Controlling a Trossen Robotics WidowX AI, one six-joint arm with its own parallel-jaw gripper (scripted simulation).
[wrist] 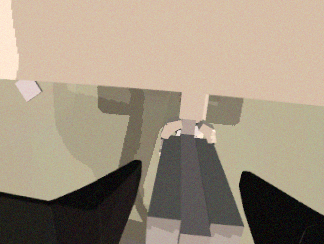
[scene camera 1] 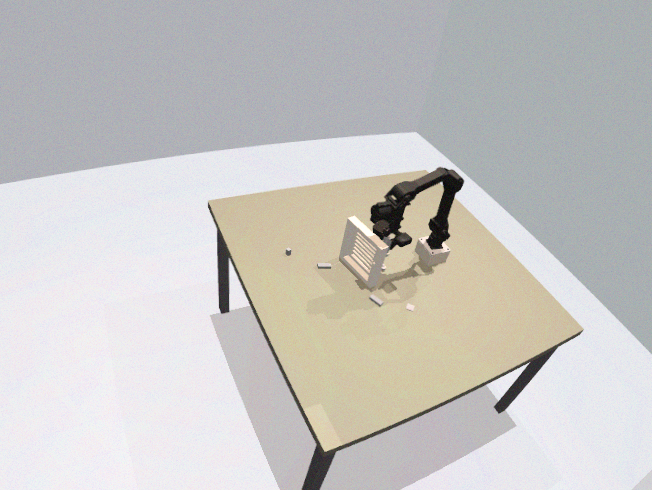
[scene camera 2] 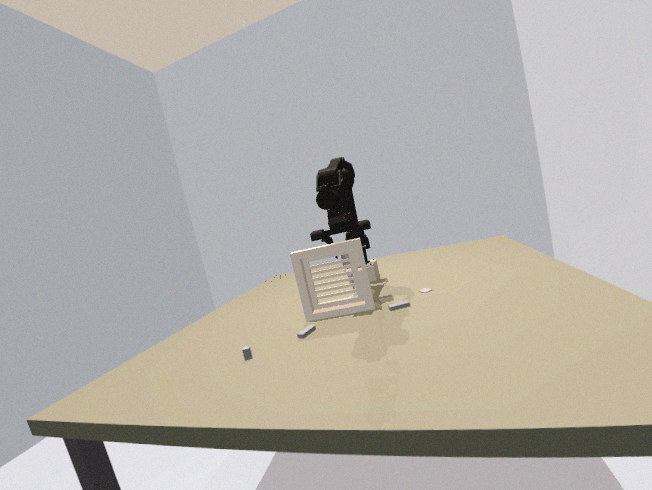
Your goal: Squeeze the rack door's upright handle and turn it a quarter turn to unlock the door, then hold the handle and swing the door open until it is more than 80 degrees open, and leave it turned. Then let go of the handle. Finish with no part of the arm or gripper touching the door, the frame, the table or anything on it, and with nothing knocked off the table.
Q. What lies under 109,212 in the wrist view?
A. My gripper.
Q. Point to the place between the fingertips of my gripper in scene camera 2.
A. At 346,256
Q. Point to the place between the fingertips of my gripper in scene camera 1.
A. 385,245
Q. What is my gripper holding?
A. Nothing.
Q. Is my gripper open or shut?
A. Open.
